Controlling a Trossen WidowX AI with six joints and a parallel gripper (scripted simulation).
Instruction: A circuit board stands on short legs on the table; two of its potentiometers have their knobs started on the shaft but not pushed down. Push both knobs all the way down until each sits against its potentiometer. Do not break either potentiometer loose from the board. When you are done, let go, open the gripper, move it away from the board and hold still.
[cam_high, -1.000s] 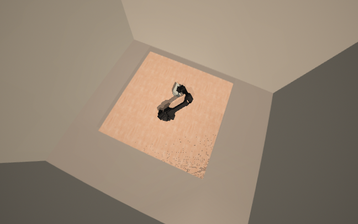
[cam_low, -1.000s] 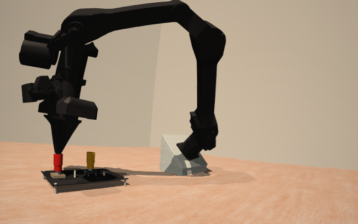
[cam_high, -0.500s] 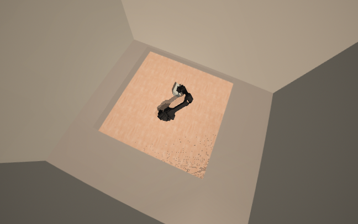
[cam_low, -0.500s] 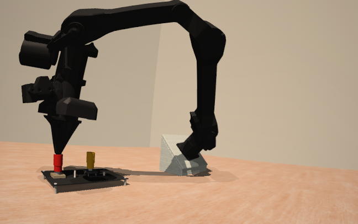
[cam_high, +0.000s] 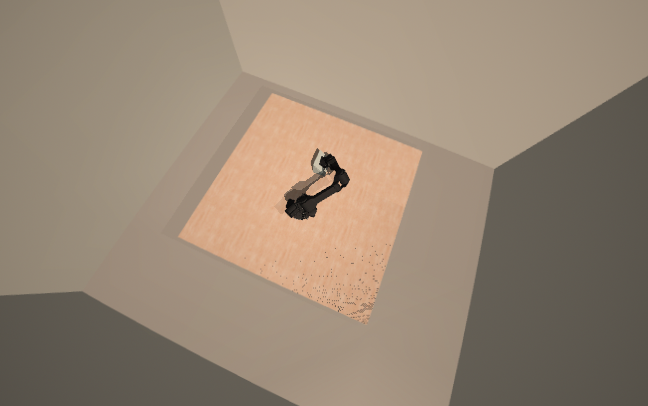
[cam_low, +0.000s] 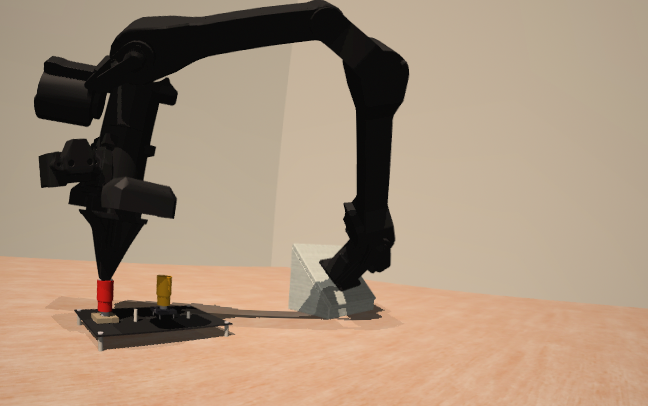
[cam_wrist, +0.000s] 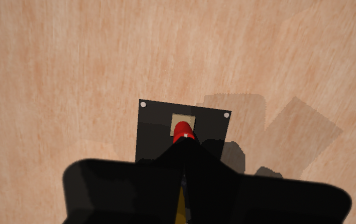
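My gripper tip is now 1 cm above the red knob. The rest, counted from my gripper tip: yellow knob (7 cm behind, 1 cm below).
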